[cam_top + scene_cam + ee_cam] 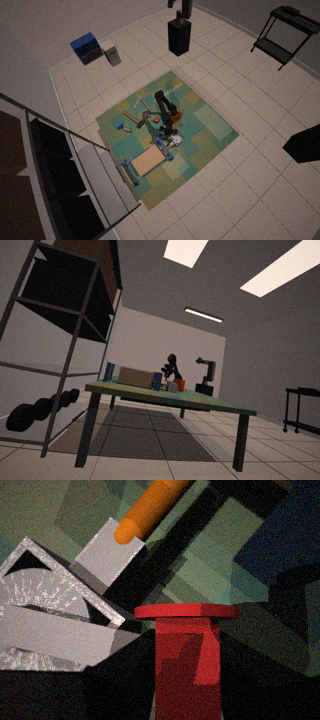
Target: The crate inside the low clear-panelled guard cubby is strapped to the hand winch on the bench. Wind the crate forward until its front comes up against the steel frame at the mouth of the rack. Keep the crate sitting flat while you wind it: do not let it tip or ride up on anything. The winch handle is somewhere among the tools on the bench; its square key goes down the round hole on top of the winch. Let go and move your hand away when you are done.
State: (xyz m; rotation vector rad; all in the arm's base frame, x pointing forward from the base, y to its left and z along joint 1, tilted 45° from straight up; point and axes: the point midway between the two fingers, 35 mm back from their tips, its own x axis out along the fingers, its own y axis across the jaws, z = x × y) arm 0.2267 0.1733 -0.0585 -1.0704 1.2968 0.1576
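Right now the red-knobbed crank handle is 3 cm below my gripper tip, 3 cm behind it and 2 cm to the left of it. Round my gripper tip: red knob: 1 cm to the right, 1 cm behind; then winch: 10 cm below, 8 cm behind, 7 cm to the left; then grey block: 40 cm to the right, 12 cm below, 2 cm ahead.
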